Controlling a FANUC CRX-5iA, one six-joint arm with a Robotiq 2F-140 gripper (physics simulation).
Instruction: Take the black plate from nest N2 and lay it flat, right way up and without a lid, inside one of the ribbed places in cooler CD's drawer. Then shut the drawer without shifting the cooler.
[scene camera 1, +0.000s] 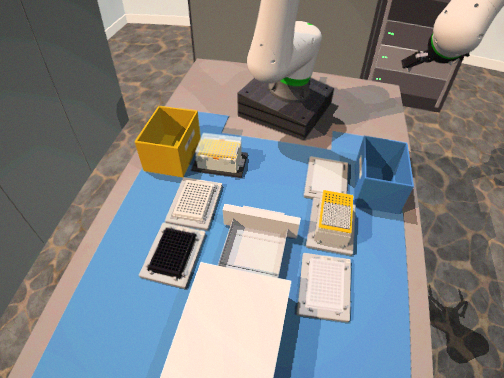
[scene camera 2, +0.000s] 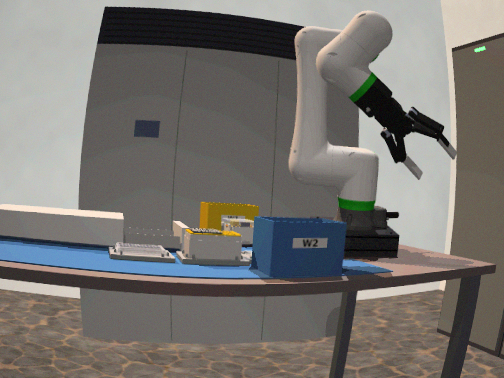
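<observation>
A yellow-topped tip box (scene camera 1: 334, 221) is here, and so is a white cooler (scene camera 1: 231, 316). I can also see a black plate (scene camera 1: 170, 257) and a grey nest (scene camera 1: 144, 273). And there is my gripper (scene camera 2: 437, 166).
</observation>
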